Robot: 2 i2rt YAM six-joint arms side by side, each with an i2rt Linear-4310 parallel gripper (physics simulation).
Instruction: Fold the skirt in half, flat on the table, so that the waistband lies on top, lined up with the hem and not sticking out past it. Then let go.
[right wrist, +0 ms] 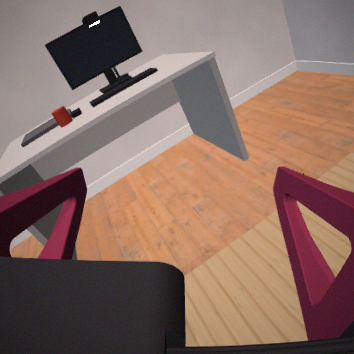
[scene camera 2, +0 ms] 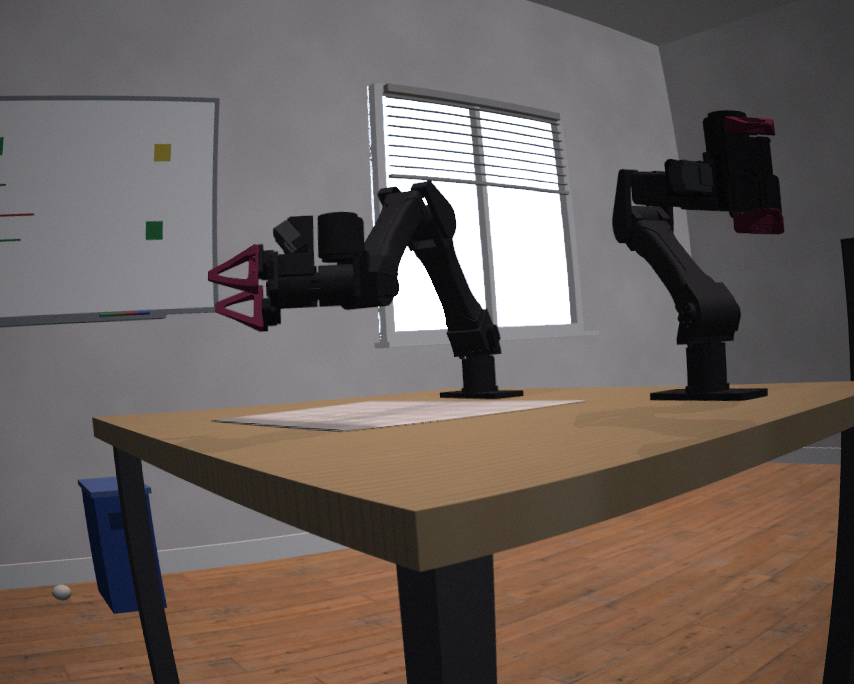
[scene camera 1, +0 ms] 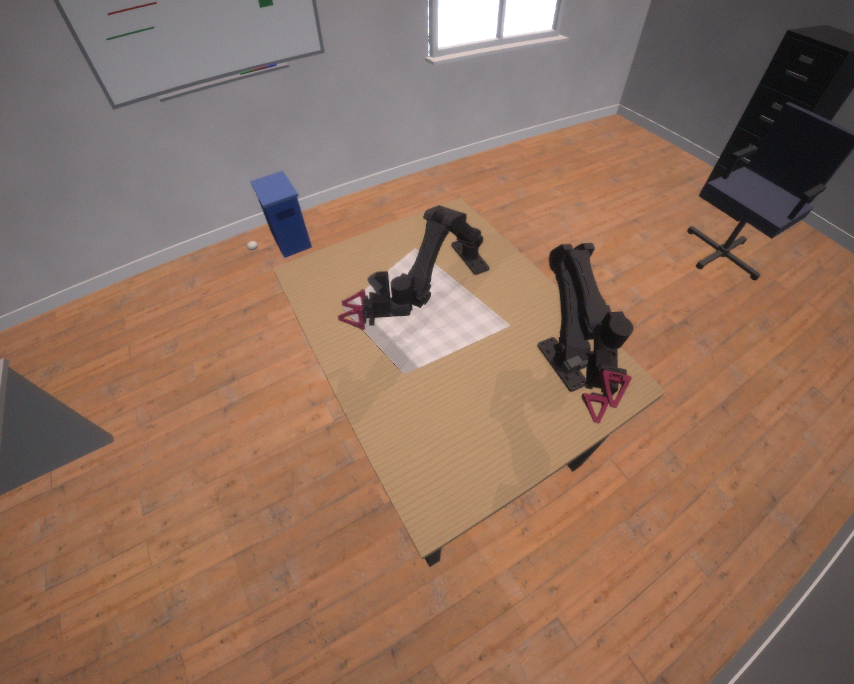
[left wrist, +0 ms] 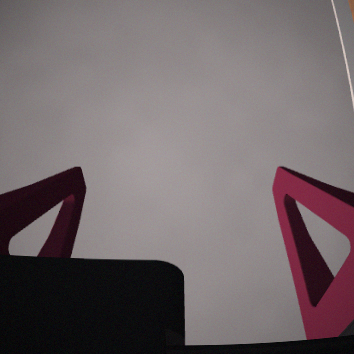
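Note:
The pale checked skirt lies flat on the wooden table. A greyer, finely ribbed band runs along its lower left edge in scene camera 1. The right arm hides part of the skirt there. My right gripper is open and empty, raised above the table, just past the skirt's left side in scene camera 1. My left gripper is open and empty, held high near its own arm's base, away from the skirt. The skirt does not show in either wrist view.
A blue bin stands on the floor beyond the table, with a small white ball near it. An office chair and a dark cabinet stand at the right. A desk with a monitor shows in the right wrist view.

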